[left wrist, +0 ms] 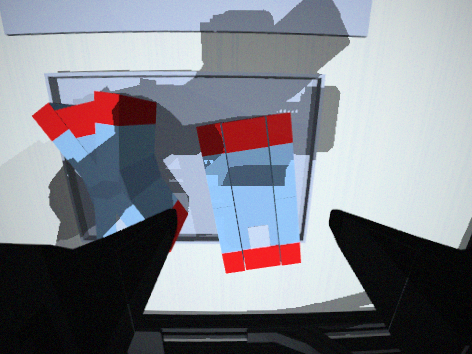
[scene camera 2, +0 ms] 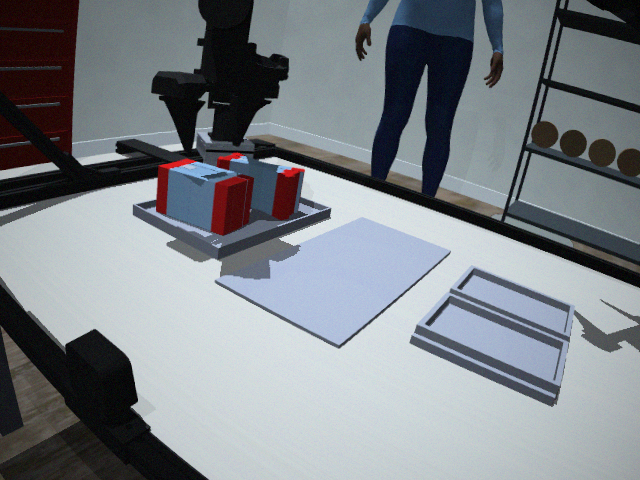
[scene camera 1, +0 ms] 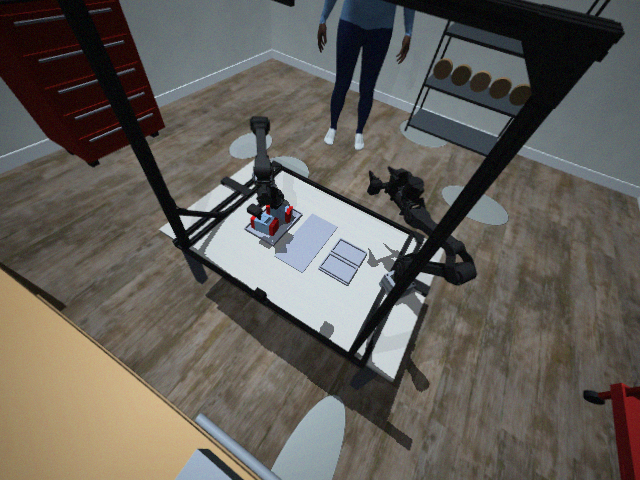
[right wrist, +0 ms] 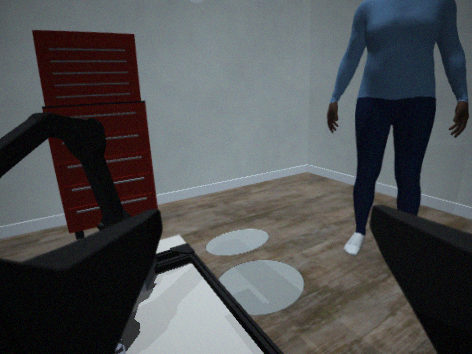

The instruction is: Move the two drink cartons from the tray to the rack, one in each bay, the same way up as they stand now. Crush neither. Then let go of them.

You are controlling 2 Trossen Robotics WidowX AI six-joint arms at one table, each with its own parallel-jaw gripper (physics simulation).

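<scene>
Left gripper (scene camera 2: 212,148), (left wrist: 253,216) open, empty. Right gripper (scene camera 1: 378,169), (right wrist: 265,218) open, holding nothing. Grey mat (scene camera 2: 331,286), (left wrist: 357,26). Grey tray (scene camera 2: 262,227).
</scene>
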